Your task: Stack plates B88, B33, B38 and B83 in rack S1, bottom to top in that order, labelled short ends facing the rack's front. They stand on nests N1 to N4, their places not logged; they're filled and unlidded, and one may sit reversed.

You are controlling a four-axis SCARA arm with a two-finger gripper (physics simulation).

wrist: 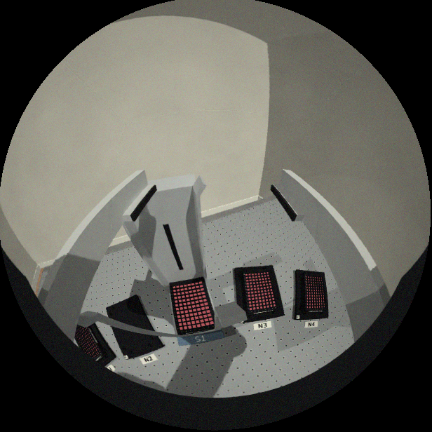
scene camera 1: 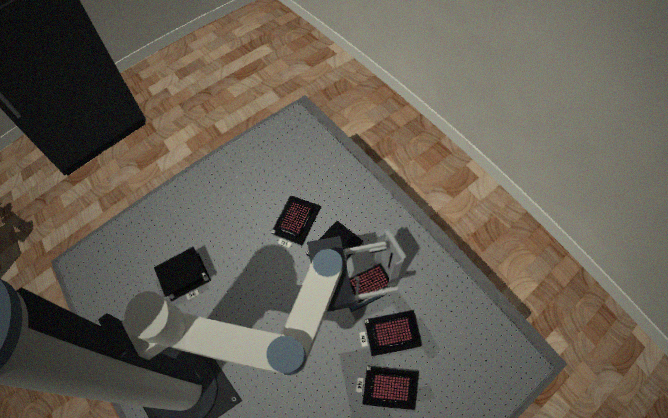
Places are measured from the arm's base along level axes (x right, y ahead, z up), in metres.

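Pixels of known places: gripper, fingertip midpoint: [scene camera 1: 391,266].
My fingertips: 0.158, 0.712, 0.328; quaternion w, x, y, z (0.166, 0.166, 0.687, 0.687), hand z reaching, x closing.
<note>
For each thing: its top centre in the pictures, then the offset to it from my fingertips, as dx, dy, dz. Level surfaces: height alone.
- Rack S1 at its top centre: [scene camera 1: 371,255] -0.061, -0.016, -0.014
- plate with red wells, top centre: [scene camera 1: 369,281] -0.060, -0.010, -0.249
- N1 at its top centre: [scene camera 1: 295,217] -0.417, -0.051, -0.289
- N3 at its top centre: [scene camera 1: 393,331] +0.109, -0.048, -0.289
- N4 at its top centre: [scene camera 1: 391,387] +0.242, -0.168, -0.289
- Nest N2 at its top centre: [scene camera 1: 334,245] -0.246, -0.010, -0.293
- black block at its top centre: [scene camera 1: 178,270] -0.485, -0.497, -0.245
- perforated grey table at its surface level: dz -0.315
My gripper [scene camera 1: 391,267] [wrist: 213,176] is part open, with no plate between its fingers, above rack S1 and skewed to it. Rack S1 [scene camera 1: 396,256] [wrist: 181,206] has a tall grey slotted back wall and a blue front label. A plate with red wells [scene camera 1: 370,280] [wrist: 192,306] sits low in it. Similar black-framed plates stand at N1 [scene camera 1: 297,219] [wrist: 90,342], at N3 [scene camera 1: 393,332] [wrist: 259,291] and at N4 [scene camera 1: 390,387] [wrist: 312,294]. Nest N2 [scene camera 1: 341,234] [wrist: 134,327] shows a flat black top without wells, partly hidden in the scene view. Plate numbers are unreadable.
A black block [scene camera 1: 181,272] with a small tag stands at the left of the perforated grey table [scene camera 1: 240,190]. The arm's white links [scene camera 1: 230,342] cross the table. A dark cabinet [scene camera 1: 65,80] stands on the wooden floor. A grey front post [wrist: 232,314] rises between S1 and N3.
</note>
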